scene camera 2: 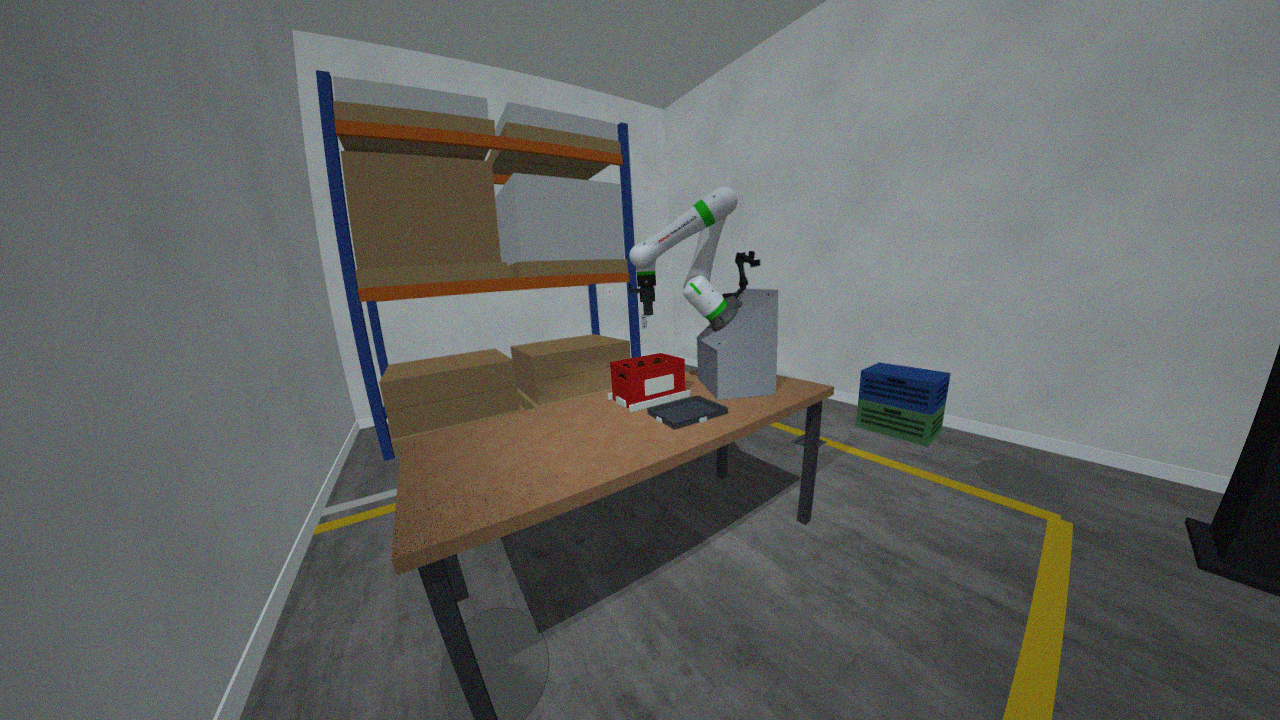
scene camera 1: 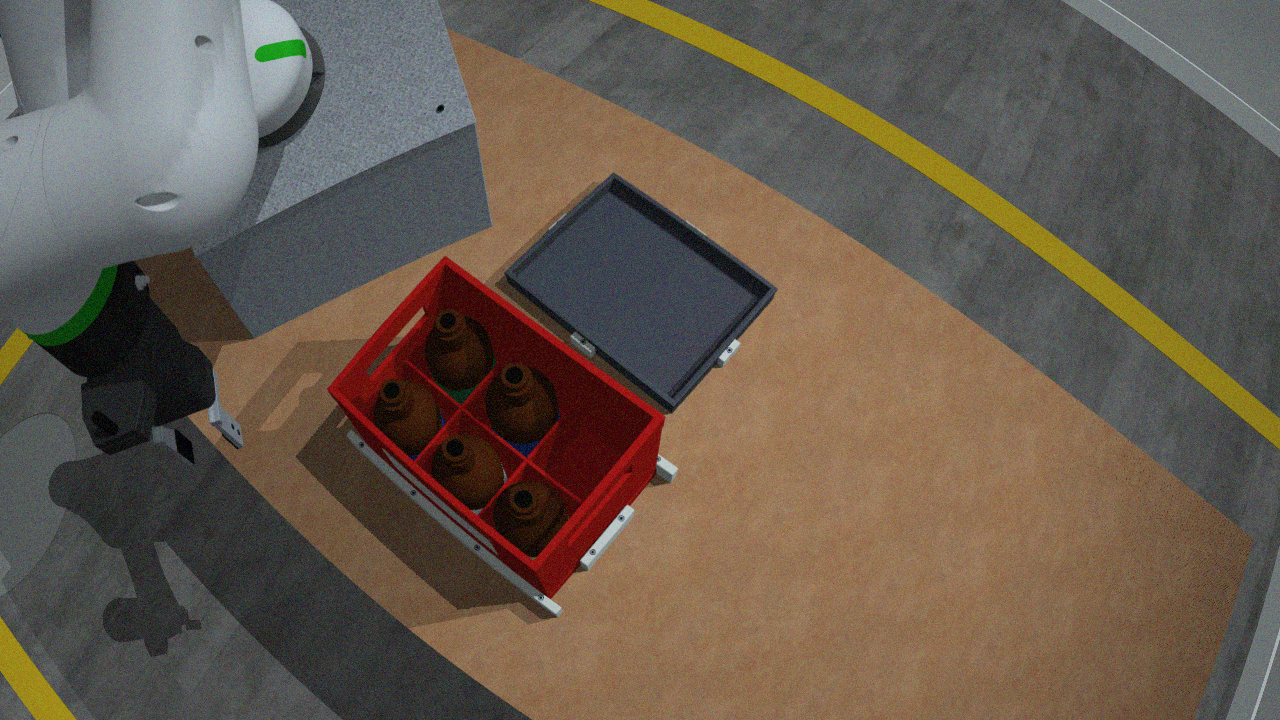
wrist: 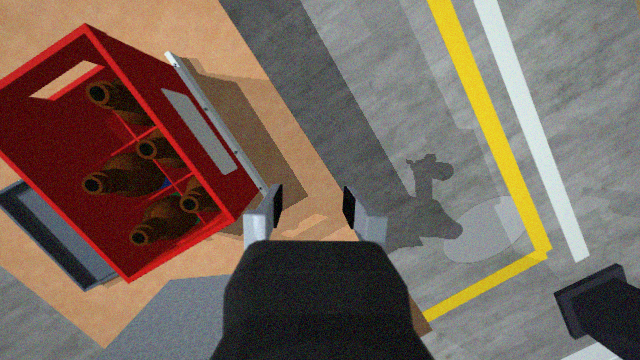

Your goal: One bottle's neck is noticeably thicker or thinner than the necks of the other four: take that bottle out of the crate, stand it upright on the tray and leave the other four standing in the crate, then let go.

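Pixels of known places: gripper, fingertip midpoint: (scene camera 2: 644,327) (scene camera 1: 214,445) (wrist: 313,197); arm's base at its link origin: (scene camera 2: 725,320).
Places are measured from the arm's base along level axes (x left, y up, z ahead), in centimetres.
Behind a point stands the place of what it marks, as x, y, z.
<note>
The red crate (scene camera 1: 604,512) @(-7.6, -22.6, 54.0) (scene camera 2: 631,385) @(0.9, -21.1, 54.0) (wrist: 142,70) @(-17.3, -18.8, 50.0) holds brown bottles upright in five of its six cells; the back cell nearest the right end in scene camera 1 has no bottle. The corner bottle (scene camera 1: 522,498) @(-12.5, -15.6, 48.7) (wrist: 97,93) @(-12.6, -15.6, 48.8), in the row along the long rail, shows a slightly wider neck than the bottles (scene camera 1: 514,376) (wrist: 146,149) around it; the difference is small. The dark tray (scene camera 1: 644,286) @(18.4, -31.4, 39.7) (scene camera 2: 687,411) @(17.2, -31.4, 38.6) (wrist: 65,232) @(23.6, -31.4, 40.3) lies beside the crate with no bottle on it. My gripper (scene camera 1: 213,445) @(-29.9, -3.0, 27.1) (scene camera 2: 644,324) @(-29.9, -3.0, 27.1) (wrist: 313,197) @(-29.9, -3.0, 27.1) is open and empty, high and off to the crate's side.
White rails (scene camera 1: 608,537) @(-8.2, -28.9, 55.0) (wrist: 205,107) @(-18.1, -28.9, 45.3) edge the crate on the wooden table (scene camera 1: 850,447) @(16.7, -31.9, 70.3) (scene camera 2: 537,456) @(16.6, -31.9, 98.2). The grey robot pedestal (scene camera 1: 384,188) @(3.7, -15.0, 14.0) (scene camera 2: 747,358) @(20.3, -14.4, 7.6) stands close to crate and tray. A shelf rack (scene camera 2: 336,197) with boxes stands behind the table.
</note>
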